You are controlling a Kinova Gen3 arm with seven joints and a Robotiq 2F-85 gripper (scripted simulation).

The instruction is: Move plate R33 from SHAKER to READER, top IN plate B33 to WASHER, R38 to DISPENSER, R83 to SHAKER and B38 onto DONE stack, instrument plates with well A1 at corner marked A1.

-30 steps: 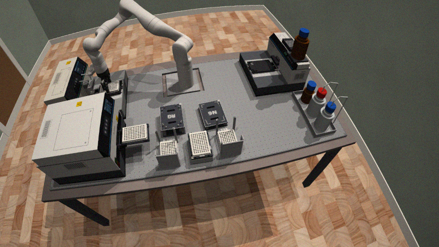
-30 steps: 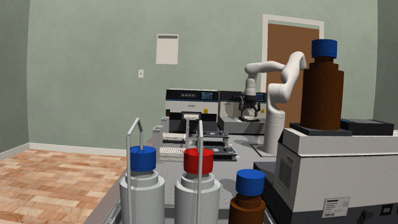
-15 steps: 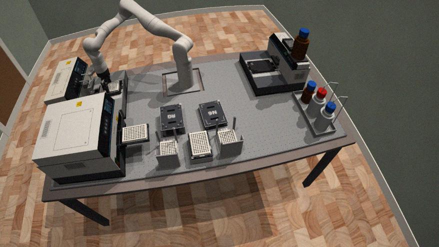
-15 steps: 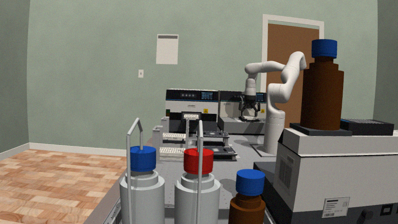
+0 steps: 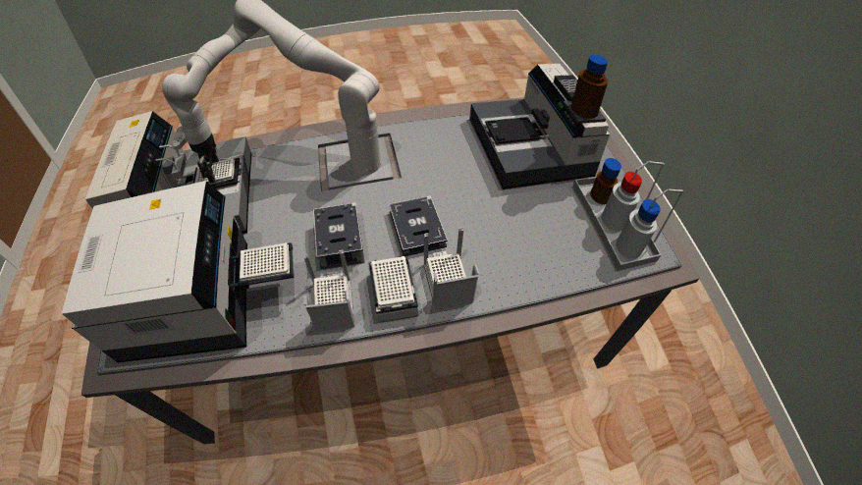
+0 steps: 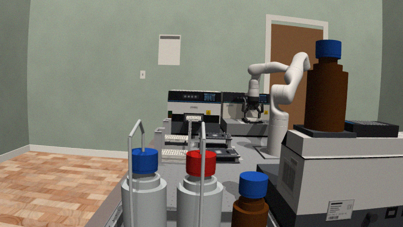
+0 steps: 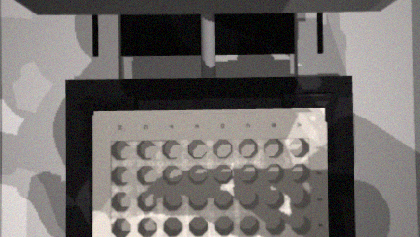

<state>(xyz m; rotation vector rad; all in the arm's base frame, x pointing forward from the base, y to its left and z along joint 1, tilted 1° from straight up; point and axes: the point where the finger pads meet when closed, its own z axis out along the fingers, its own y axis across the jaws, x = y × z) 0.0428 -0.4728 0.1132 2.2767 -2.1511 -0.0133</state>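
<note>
My hand is 2 cm above the washer nest. The rest, counted from my hand: washer head (1 cm ahead, 10 cm to the right, 5 cm above); then dark reader tray (37 cm ahead, 20 cm to the left); then reader housing (39 cm ahead, 10 cm to the right, 13 cm above).
</note>
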